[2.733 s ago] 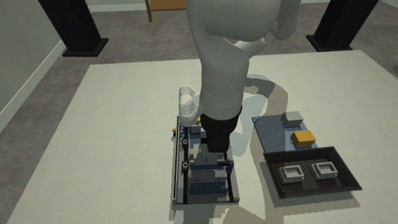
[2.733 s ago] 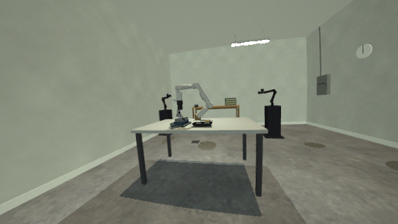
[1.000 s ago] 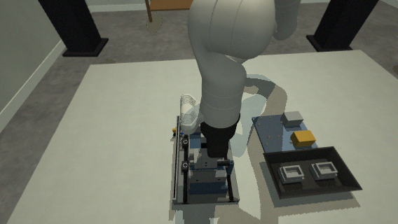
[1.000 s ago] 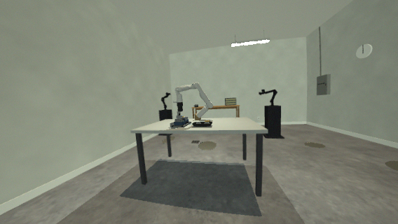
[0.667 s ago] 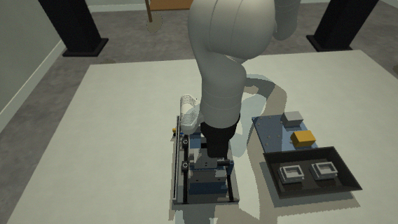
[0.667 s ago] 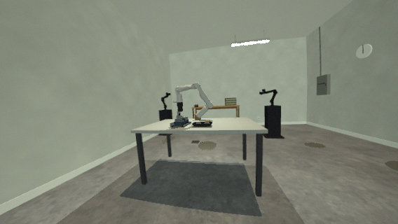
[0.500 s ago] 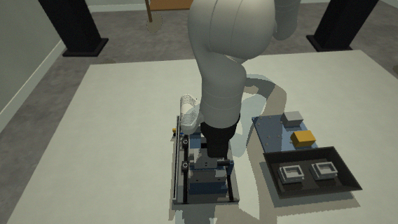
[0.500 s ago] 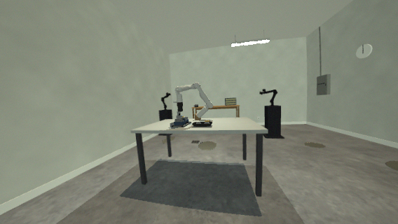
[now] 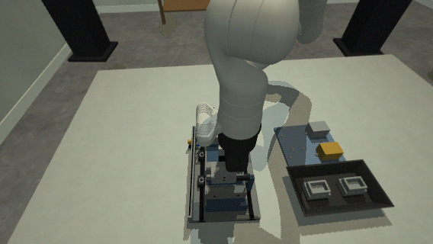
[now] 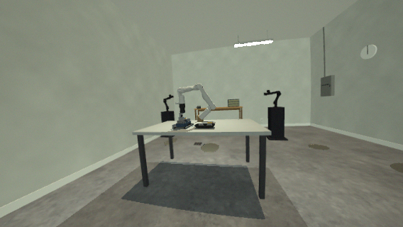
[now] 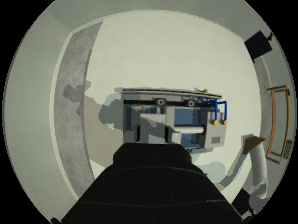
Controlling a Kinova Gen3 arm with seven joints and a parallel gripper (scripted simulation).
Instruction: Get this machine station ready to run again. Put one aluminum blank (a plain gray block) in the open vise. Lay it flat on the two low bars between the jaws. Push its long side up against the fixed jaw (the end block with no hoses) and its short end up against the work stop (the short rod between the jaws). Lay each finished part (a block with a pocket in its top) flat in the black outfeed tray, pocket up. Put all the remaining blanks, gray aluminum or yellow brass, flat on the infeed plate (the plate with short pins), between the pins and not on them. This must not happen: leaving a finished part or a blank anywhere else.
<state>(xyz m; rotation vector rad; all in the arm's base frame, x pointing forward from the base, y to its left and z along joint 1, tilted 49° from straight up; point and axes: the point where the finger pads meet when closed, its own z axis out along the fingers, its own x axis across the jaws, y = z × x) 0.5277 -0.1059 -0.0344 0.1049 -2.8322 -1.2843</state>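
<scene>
Now: hand 3 cm above the gray aluminum blank. Round my hand: yellow brass blank: 35 cm to the left, 13 cm behind, 12 cm below.
</scene>
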